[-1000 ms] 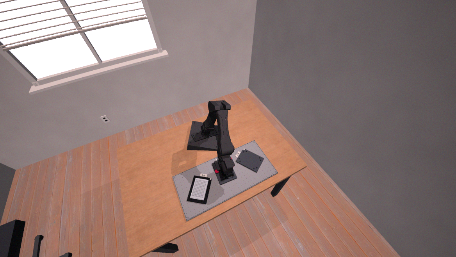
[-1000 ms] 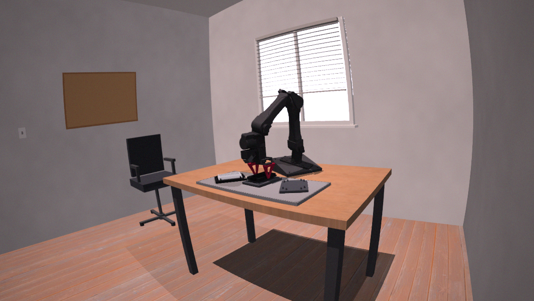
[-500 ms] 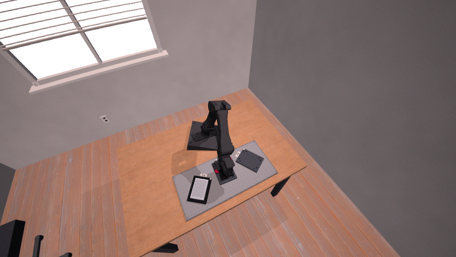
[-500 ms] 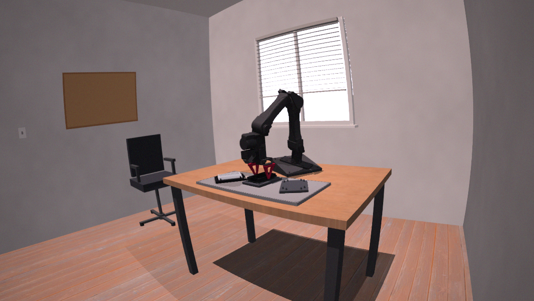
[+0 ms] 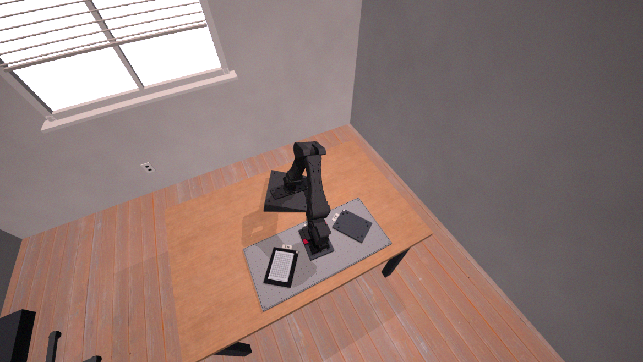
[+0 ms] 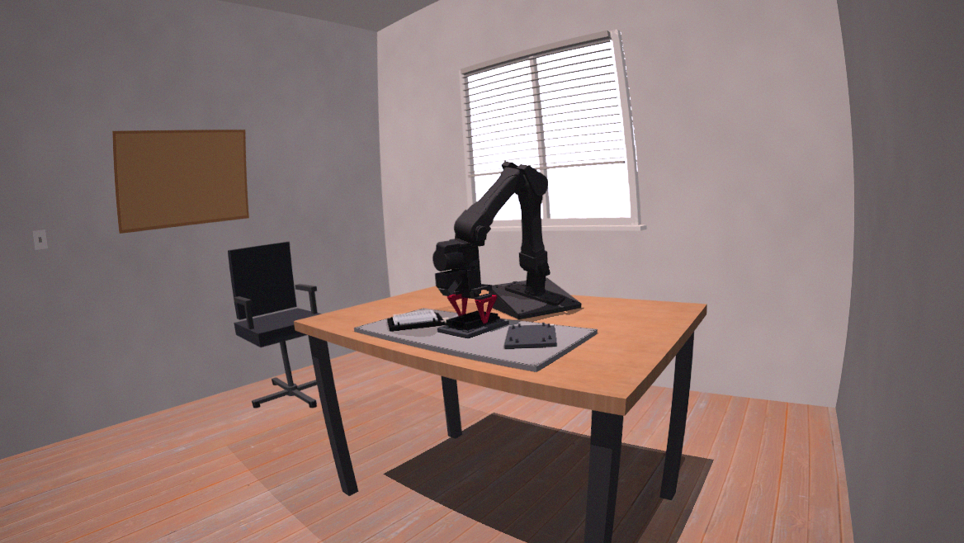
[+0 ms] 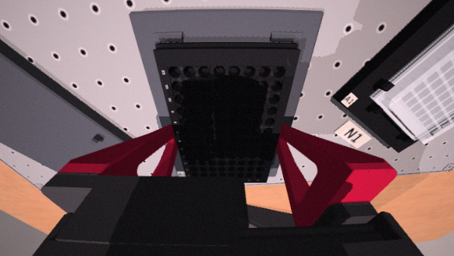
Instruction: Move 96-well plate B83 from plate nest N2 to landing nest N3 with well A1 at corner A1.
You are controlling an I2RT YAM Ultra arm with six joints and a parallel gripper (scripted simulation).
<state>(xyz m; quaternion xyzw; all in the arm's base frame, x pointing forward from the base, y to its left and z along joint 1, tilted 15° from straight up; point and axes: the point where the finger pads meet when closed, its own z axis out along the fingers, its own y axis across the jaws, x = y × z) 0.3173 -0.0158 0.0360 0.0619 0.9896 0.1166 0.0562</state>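
Now: hand right at the black 96-well plate B83. Round my hand: N2 label: 60 mm behind, 150 mm to the left, 30 mm below; dark landing nest N3: 20 mm below; N1 label: 40 mm behind, 130 mm to the right, 30 mm below.
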